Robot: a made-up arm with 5 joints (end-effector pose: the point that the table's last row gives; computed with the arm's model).
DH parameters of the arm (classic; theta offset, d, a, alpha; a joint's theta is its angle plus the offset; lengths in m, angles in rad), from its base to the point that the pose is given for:
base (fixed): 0 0.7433 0.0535 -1.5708
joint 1: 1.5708 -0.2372 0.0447 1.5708
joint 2: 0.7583 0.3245 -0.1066 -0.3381
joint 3: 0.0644 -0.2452 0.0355 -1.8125
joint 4: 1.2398 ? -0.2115 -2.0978
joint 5: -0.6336 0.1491 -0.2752 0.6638
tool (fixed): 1.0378 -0.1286 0 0
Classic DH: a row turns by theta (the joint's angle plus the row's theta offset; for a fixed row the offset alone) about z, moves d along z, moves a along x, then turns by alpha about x.
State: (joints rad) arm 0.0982 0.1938 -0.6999 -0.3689 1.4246
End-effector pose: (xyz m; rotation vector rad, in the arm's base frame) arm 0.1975 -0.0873 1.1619 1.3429 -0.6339 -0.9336
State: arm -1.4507 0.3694 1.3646 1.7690 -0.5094
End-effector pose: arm -0.0725 -0.1787 0.7010 -0.1836 -0.6843 -0.5309
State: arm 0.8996 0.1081 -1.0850 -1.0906 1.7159
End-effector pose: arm 0.0807 -0.0117 1.0760 1.2443 -0.7694 -0.6490
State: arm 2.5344 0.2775 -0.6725 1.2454 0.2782
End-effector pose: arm -0.4065 -0.0500 0.8118 -2.3420 1.8680 0.3519
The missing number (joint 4, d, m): 0.237
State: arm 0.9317 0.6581 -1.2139 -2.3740 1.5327
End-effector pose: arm -0.3657 -0.1649 0.9912 2.0070 -2.0145 -0.7837
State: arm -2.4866 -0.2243 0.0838 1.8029 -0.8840
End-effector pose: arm 0.1434 -0.2980 0.9076 0.6558 -0.7370 -2.9713
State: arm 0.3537 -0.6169 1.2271 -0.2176 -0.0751
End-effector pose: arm 0.5228 -0.2924 0.7497 0.1699 1.9088 -1.8988
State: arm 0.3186 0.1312 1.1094 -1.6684 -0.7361
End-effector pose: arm 0.1743 -0.5039 0.5585 -0.8646 -2.0036 0.6604
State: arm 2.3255 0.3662 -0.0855 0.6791 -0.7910
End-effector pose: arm -0.1832 -0.1802 0.6646 2.2583 -1.4089 -0.1135
